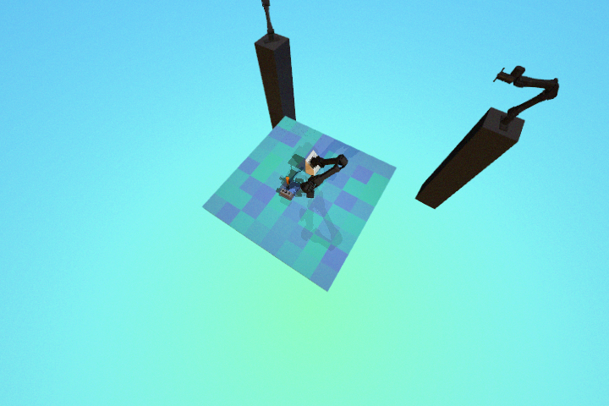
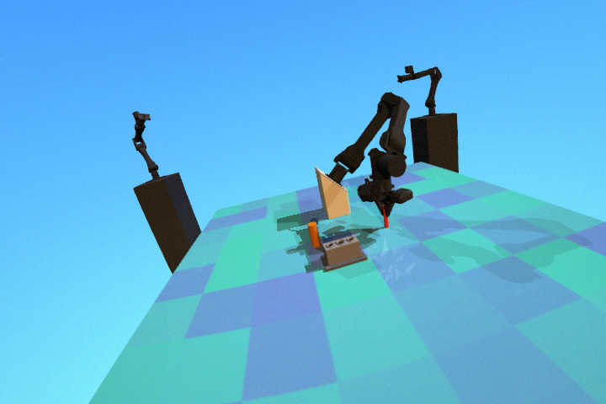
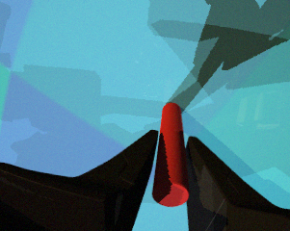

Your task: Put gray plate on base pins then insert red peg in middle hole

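Right now the gray plate is 18 cm to the right of my gripper tip and 13 cm ahead of it. Round my gripper tip: dark base 18 cm to the right, 13 cm ahead, 3 cm below; red peg right at my gripper tip; orange cylinder 25 cm to the right, 2 cm ahead.
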